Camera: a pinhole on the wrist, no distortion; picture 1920 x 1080 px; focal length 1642.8 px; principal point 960.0 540.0 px. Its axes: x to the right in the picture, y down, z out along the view. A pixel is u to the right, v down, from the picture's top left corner.
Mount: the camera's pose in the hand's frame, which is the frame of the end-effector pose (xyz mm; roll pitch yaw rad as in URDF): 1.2 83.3 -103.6 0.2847 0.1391 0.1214
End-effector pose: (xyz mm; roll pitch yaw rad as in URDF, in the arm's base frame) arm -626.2 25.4 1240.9 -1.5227 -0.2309 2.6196
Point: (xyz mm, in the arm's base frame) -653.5 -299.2 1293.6
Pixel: 160 442
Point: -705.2 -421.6 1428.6
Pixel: 339 223
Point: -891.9 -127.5 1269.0
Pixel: 1354 667
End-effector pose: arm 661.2 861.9 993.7 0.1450 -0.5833 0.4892
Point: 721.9 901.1 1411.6
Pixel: 1786 762
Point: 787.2 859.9 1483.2
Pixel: 1847 571
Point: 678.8 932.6 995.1
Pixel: 1475 229
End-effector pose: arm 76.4 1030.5 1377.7 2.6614 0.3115 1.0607
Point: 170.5 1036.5 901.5
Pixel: 1213 334
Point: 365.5 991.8 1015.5
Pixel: 1409 979
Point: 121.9 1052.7 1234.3
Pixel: 1186 202
